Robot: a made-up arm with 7 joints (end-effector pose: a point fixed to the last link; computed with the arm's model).
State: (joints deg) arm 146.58 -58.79 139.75 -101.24 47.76 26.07 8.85
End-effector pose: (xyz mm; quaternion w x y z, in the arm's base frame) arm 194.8 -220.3 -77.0 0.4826 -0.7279 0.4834 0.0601
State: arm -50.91 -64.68 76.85 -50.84 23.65 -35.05 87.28
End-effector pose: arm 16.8 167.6 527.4 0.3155 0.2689 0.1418 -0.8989
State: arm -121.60 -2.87 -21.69 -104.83 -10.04 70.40 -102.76
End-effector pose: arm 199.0 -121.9 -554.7 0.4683 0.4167 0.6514 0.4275
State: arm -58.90 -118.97 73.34 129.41 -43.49 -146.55 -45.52
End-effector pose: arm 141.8 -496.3 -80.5 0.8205 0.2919 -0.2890 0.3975
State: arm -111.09 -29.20 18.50 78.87 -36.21 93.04 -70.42
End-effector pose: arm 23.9 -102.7 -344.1 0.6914 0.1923 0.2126 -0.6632
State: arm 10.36 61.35 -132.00 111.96 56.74 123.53 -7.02
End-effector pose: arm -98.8 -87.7 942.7 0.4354 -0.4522 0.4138 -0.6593
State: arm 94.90 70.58 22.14 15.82 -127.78 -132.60 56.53
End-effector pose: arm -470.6 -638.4 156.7 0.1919 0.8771 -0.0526 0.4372
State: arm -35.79 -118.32 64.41 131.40 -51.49 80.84 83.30
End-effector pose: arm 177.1 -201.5 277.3 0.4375 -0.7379 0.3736 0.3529
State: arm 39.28 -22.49 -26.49 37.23 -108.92 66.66 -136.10
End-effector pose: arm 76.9 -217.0 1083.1 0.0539 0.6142 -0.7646 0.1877
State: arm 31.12 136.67 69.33 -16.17 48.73 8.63 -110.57
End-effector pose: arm -55.0 -491.5 603.0 0.1784 -0.8945 0.3949 0.1101
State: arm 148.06 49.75 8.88 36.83 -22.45 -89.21 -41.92
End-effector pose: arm -535.1 -546.2 -306.8 0.4828 0.5614 -0.1460 0.6560
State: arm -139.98 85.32 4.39 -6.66 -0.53 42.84 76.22
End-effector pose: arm 230.5 -396.3 -607.9 0.0765 0.8005 -0.4461 -0.3928
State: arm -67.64 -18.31 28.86 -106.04 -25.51 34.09 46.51
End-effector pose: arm 299.9 98.3 253.4 0.4190 -0.5747 -0.2515 0.6565
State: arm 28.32 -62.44 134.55 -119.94 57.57 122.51 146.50
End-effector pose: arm -302.9 -318.5 498.7 0.2483 -0.2205 -0.4192 0.8450
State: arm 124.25 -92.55 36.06 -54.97 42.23 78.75 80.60
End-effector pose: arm -445.7 -196.2 -237.7 0.4980 0.6218 0.5219 -0.3048
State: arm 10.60 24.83 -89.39 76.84 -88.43 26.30 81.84
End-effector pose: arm -360.6 -374.3 1034.2 0.8368 0.1069 -0.1240 -0.5224
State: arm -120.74 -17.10 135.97 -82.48 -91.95 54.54 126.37
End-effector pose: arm 281.0 -107.1 610.1 0.4288 -0.2176 -0.4222 0.7685
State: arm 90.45 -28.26 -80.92 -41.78 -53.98 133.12 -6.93
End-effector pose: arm -843.0 -355.2 -16.1 0.8288 0.0087 0.3852 0.4057
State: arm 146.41 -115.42 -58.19 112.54 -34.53 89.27 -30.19
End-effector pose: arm -286.9 -142.4 -477.0 0.4661 0.2259 -0.1779 0.8367
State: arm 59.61 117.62 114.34 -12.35 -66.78 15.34 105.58
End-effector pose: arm 335.0 -615.8 449.8 0.7086 -0.1269 0.6566 0.2250
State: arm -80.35 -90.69 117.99 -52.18 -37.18 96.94 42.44
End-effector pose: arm 147.0 -426.2 330.3 0.4330 0.3961 -0.1993 0.7848
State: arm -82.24 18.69 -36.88 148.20 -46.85 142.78 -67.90
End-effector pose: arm 604.9 -369.2 -439.8 0.4665 0.0241 -0.5535 -0.6895
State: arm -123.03 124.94 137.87 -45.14 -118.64 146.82 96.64
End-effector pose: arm -201.4 -91.9 -75.1 0.0020 -0.4075 0.2509 0.8780
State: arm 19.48 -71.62 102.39 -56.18 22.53 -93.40 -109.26
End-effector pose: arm -406.4 -71.4 365.8 0.5695 -0.6693 0.1888 -0.4382
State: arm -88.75 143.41 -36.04 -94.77 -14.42 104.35 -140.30
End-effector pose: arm 624.7 -854.4 284.5 0.5702 -0.2326 0.7175 -0.3257
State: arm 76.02 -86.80 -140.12 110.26 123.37 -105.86 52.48
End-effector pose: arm -536.9 -508.7 535.1 0.5465 -0.2815 0.7451 0.2588
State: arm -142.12 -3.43 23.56 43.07 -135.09 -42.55 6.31
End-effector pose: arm -89.5 -408.1 -537.2 0.4527 0.6664 -0.3158 0.5011
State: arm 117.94 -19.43 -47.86 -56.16 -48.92 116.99 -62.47
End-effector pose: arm -958.9 -108.2 -212.2 0.6177 0.5520 0.5456 0.1266
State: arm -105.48 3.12 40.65 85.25 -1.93 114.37 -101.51
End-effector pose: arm 39.6 -383.1 -417.7 0.8020 0.2439 -0.2705 -0.4735
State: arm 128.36 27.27 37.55 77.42 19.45 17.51 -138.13
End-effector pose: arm -609.5 -321.6 114.3 0.4596 -0.3988 -0.1139 -0.7853
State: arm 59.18 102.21 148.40 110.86 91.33 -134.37 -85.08
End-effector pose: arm -502.9 37.3 479.6 0.3233 -0.7035 -0.2782 -0.5685
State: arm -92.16 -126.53 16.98 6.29 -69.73 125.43 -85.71
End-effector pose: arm 507.1 167.6 296.7 0.2883 0.9323 -0.1625 0.1458
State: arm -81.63 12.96 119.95 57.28 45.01 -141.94 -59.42
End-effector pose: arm 103.9 -563.7 136.4 0.9322 -0.2041 -0.2810 0.1024
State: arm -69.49 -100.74 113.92 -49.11 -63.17 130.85 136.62
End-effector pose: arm -132.4 -666.8 210.5 0.6682 -0.0004 -0.7440 -0.0092
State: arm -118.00 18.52 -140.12 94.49 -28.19 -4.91 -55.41
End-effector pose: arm 544.2 -184.6 25.7 0.3959 0.9074 0.1393 -0.0215
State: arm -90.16 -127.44 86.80 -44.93 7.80 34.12 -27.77
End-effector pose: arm 175.6 -320.8 275.9 0.1008 -0.3001 -0.3006 -0.8997
